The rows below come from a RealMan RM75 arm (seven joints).
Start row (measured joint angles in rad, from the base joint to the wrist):
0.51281 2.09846 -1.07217 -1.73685 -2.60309 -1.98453 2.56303
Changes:
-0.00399 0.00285 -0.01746 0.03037 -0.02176 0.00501 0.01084
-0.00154 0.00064 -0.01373 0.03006 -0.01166 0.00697 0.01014
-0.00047 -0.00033 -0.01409 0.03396 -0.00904 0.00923 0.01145
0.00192 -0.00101 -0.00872 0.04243 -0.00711 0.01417 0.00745
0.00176 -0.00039 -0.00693 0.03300 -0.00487 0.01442 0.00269
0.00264 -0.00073 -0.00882 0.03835 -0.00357 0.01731 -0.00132
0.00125 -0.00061 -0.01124 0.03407 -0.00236 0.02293 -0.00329
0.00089 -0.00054 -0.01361 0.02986 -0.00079 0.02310 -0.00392
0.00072 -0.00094 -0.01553 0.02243 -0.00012 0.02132 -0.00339
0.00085 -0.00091 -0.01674 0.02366 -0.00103 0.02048 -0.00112
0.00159 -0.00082 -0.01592 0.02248 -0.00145 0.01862 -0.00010
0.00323 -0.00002 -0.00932 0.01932 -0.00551 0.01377 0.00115
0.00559 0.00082 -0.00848 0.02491 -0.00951 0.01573 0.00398
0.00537 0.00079 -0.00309 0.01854 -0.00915 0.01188 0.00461
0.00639 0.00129 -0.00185 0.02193 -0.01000 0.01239 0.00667
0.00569 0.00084 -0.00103 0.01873 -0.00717 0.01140 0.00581
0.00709 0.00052 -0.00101 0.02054 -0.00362 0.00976 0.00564
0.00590 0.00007 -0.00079 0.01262 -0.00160 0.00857 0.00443
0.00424 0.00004 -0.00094 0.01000 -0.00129 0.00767 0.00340
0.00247 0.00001 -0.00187 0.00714 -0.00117 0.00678 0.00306
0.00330 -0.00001 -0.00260 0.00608 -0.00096 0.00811 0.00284
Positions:
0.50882 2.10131 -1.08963 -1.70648 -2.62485 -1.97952 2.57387
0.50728 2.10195 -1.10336 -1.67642 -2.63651 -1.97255 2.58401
0.50681 2.10162 -1.11745 -1.64246 -2.64555 -1.96332 2.59546
0.50873 2.10061 -1.12617 -1.60003 -2.65266 -1.94915 2.60291
0.51049 2.10022 -1.13310 -1.56703 -2.65753 -1.93473 2.60560
0.51313 2.09949 -1.14192 -1.52868 -2.66110 -1.91742 2.60428
0.51438 2.09888 -1.15316 -1.49461 -2.66346 -1.89449 2.60099
0.51527 2.09834 -1.16677 -1.46475 -2.66425 -1.87139 2.59707
0.51599 2.09740 -1.18230 -1.44232 -2.66437 -1.85007 2.59368
0.51684 2.09649 -1.19904 -1.41866 -2.66540 -1.82959 2.59256
0.51843 2.09567 -1.21496 -1.39618 -2.66685 -1.81097 2.59246
0.52166 2.09565 -1.22428 -1.37686 -2.67236 -1.79720 2.59361
0.52725 2.09647 -1.23276 -1.35195 -2.68187 -1.78147 2.59759
0.53262 2.09726 -1.23585 -1.33341 -2.69102 -1.76959 2.60220
0.53901 2.09855 -1.23770 -1.31148 -2.70102 -1.75720 2.60887
0.54470 2.09939 -1.23873 -1.29275 -2.70819 -1.74580 2.61468
0.55179 2.09991 -1.23974 -1.27221 -2.71181 -1.73604 2.62032
0.55769 2.09998 -1.24053 -1.25959 -2.71341 -1.72747 2.62475
0.56193 2.10002 -1.24147 -1.24959 -2.71470 -1.71980 2.62815
0.56440 2.10003 -1.24334 -1.24245 -2.71587 -1.71302 2.63121
0.56770 2.10002 -1.24594 -1.23637 -2.71683 -1.70491 2.63405

